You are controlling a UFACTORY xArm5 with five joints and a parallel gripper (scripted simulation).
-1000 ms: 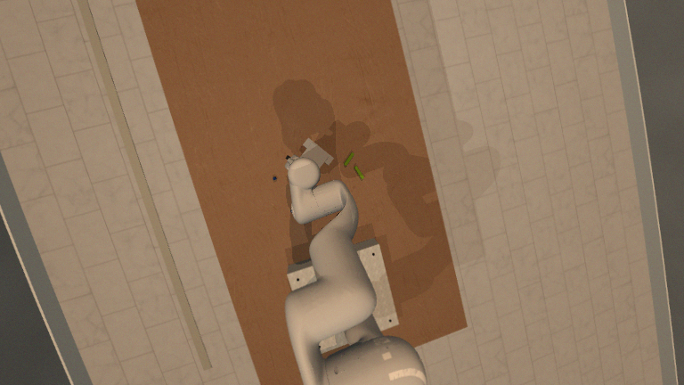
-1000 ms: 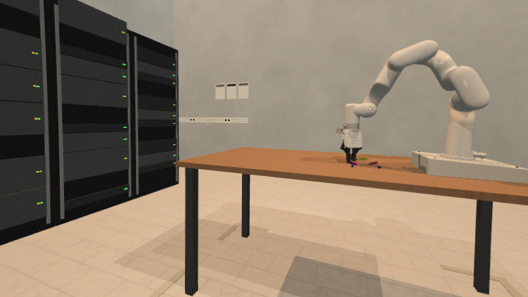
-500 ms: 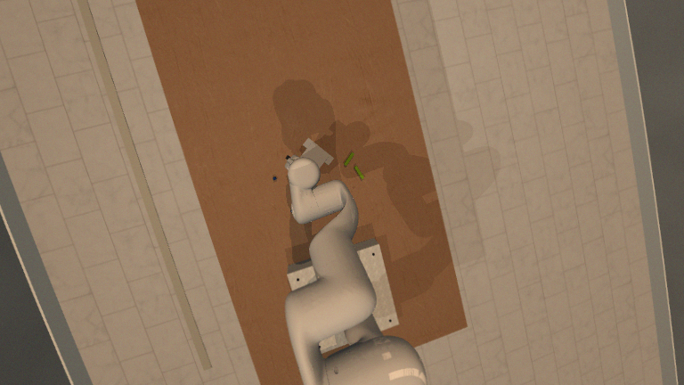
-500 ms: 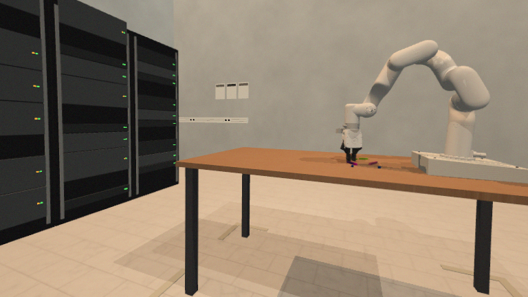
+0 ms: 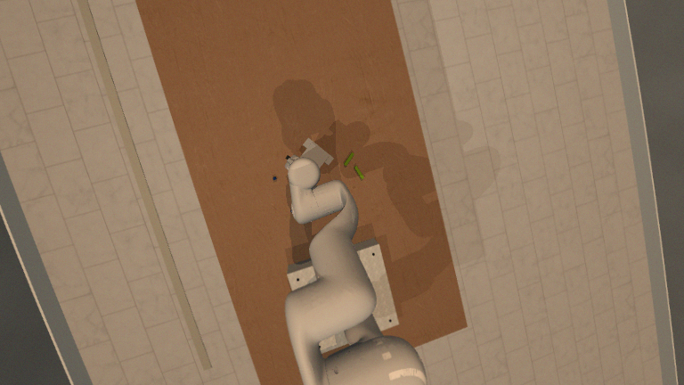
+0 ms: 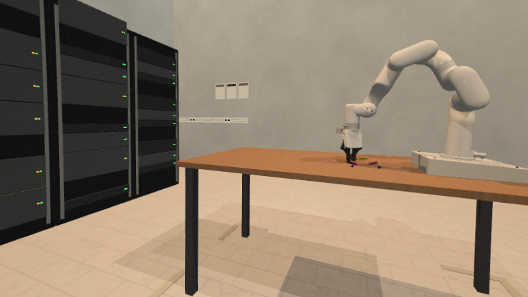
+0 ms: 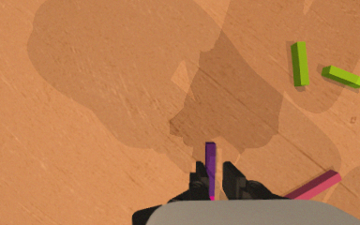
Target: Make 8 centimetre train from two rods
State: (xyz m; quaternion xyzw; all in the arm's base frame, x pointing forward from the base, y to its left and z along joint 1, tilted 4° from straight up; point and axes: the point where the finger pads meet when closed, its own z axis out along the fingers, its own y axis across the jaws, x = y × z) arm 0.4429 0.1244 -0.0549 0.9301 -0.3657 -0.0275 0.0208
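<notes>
Right now the purple rod is 3 cm below my hand. The rest, counted from my hand: blue rod 3 cm behind, 9 cm to the left, 3 cm below; pink rod 10 cm behind, 7 cm to the right, 3 cm below; magenta rod 3 cm behind, 3 cm to the left, 3 cm below.
</notes>
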